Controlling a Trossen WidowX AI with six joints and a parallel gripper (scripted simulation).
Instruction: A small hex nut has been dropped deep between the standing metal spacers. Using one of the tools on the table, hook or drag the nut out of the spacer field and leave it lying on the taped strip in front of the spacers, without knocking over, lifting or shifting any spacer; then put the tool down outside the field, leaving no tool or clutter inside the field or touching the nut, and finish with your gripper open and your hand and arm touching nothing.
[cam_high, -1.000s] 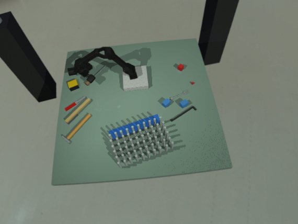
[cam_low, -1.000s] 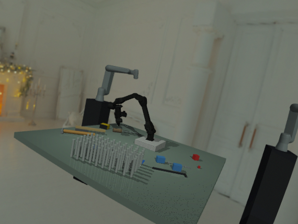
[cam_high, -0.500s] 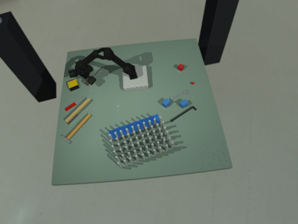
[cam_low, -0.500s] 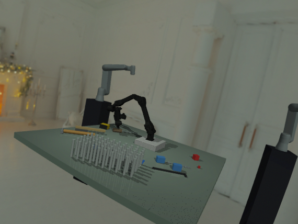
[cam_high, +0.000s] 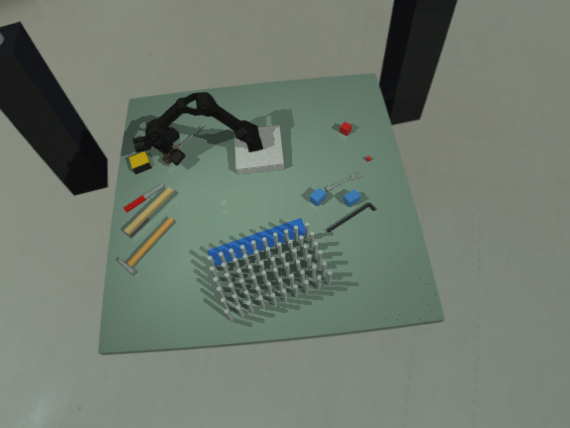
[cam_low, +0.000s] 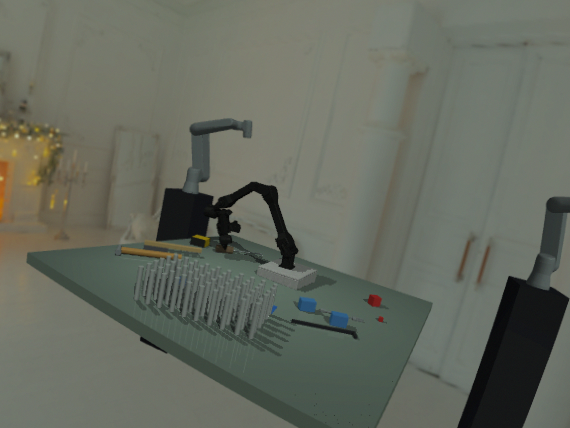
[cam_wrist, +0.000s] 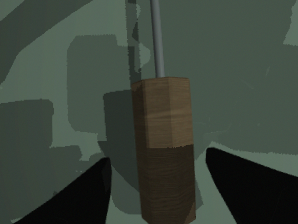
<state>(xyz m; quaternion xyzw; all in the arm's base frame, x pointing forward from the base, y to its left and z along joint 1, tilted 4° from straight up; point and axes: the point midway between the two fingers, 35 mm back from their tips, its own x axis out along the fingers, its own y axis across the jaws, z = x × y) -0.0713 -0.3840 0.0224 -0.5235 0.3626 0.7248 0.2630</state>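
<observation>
The yellow block is 15 cm to the right of my gripper tip, 1 cm below it and 1 cm ahead of it. From my gripper tip the other things lie so: red-handled screwdriver (19 cm ahead, 14 cm to the right, 3 cm below); then blue taped strip (53 cm ahead, 30 cm to the left, 3 cm below); then hex nut (68 cm ahead, 39 cm to the left, 3 cm below).
</observation>
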